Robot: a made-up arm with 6 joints. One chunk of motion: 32 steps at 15 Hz.
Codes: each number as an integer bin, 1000 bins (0 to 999) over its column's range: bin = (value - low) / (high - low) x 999, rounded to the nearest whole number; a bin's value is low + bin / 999 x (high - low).
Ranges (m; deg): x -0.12..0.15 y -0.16..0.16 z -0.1..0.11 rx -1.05..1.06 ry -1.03..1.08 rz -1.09..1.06
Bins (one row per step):
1: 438 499 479 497 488 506
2: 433 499 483 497 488 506
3: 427 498 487 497 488 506
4: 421 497 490 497 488 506
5: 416 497 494 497 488 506
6: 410 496 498 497 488 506
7: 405 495 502 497 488 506
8: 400 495 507 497 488 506
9: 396 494 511 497 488 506
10: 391 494 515 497 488 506
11: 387 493 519 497 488 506
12: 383 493 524 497 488 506
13: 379 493 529 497 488 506
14: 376 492 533 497 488 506
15: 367 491 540 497 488 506
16: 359 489 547 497 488 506
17: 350 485 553 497 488 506
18: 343 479 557 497 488 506
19: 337 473 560 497 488 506
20: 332 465 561 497 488 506
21: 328 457 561 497 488 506
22: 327 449 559 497 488 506
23: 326 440 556 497 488 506
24: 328 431 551 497 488 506
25: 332 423 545 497 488 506
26: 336 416 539 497 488 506
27: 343 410 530 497 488 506
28: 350 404 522 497 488 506
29: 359 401 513 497 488 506
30: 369 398 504 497 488 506
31: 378 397 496 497 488 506
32: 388 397 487 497 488 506
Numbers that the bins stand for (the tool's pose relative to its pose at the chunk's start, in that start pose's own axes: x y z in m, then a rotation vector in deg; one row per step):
1: -0.0016 -0.0002 0.0007 0.00 0.00 0.00
2: -0.0030 -0.0002 0.0015 0.00 0.00 0.00
3: -0.0046 -0.0005 0.0024 0.00 0.00 0.00
4: -0.0062 -0.0008 0.0030 0.00 0.00 0.00
5: -0.0076 -0.0008 0.0038 0.00 0.00 0.00
6: -0.0092 -0.0011 0.0047 0.00 0.00 0.00
7: -0.0105 -0.0014 0.0055 0.00 0.00 0.00
8: -0.0119 -0.0014 0.0066 0.00 0.00 0.00
9: -0.0130 -0.0018 0.0074 0.00 0.00 0.00
10: -0.0143 -0.0018 0.0083 0.00 0.00 0.00
11: -0.0154 -0.0021 0.0091 0.00 0.00 0.00
12: -0.0165 -0.0021 0.0102 0.00 0.00 0.00
13: -0.0176 -0.0021 0.0112 0.00 0.00 0.00
14: -0.0184 -0.0024 0.0120 0.00 0.00 0.00
15: -0.0208 -0.0027 0.0135 0.00 0.00 0.00
16: -0.0230 -0.0034 0.0150 0.00 0.00 0.00
17: -0.0254 -0.0046 0.0162 0.00 0.00 0.00
18: -0.0273 -0.0066 0.0171 0.00 0.00 0.00
19: -0.0289 -0.0085 0.0177 0.00 0.00 0.00
20: -0.0303 -0.0111 0.0179 0.00 0.00 0.00
21: -0.0314 -0.0136 0.0179 0.00 0.00 0.00
22: -0.0316 -0.0162 0.0175 0.00 0.00 0.00
23: -0.0319 -0.0191 0.0169 0.00 0.00 0.00
24: -0.0314 -0.0219 0.0158 0.00 0.00 0.00
25: -0.0303 -0.0245 0.0146 0.00 0.00 0.00
26: -0.0292 -0.0267 0.0133 0.00 0.00 0.00
27: -0.0273 -0.0287 0.0114 0.00 0.00 0.00
28: -0.0254 -0.0306 0.0097 0.00 0.00 0.00
29: -0.0230 -0.0316 0.0078 0.00 0.00 0.00
30: -0.0203 -0.0325 0.0059 0.00 0.00 0.00
31: -0.0178 -0.0328 0.0043 0.00 0.00 0.00
32: -0.0151 -0.0328 0.0024 0.00 0.00 0.00

